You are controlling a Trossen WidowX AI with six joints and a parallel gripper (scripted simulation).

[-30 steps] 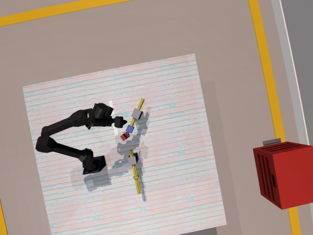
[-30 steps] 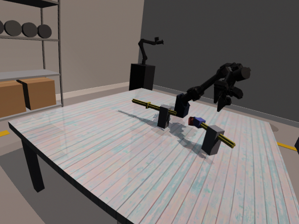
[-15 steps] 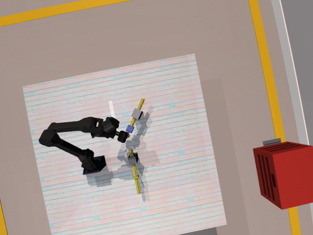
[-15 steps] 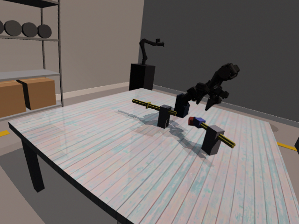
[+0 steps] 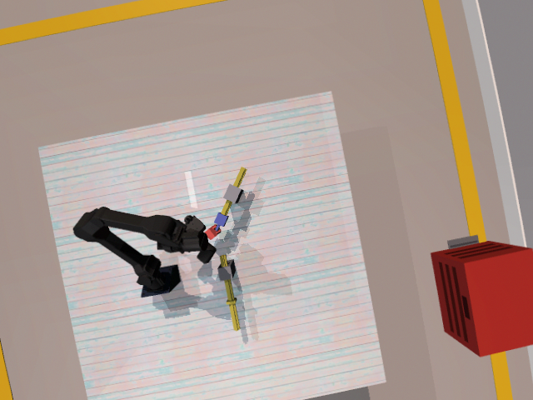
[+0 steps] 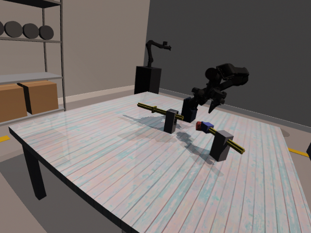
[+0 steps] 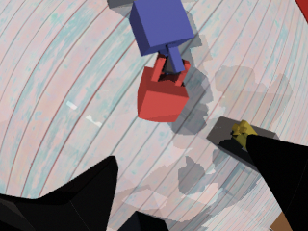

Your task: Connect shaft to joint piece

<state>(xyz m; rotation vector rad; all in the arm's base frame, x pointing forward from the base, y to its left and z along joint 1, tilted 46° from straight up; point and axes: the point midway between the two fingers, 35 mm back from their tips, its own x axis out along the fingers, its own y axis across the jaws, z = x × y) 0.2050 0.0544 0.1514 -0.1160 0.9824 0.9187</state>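
The red joint piece is 3 cm ahead of my gripper tip, 2 cm to the left of it and 7 cm below it.
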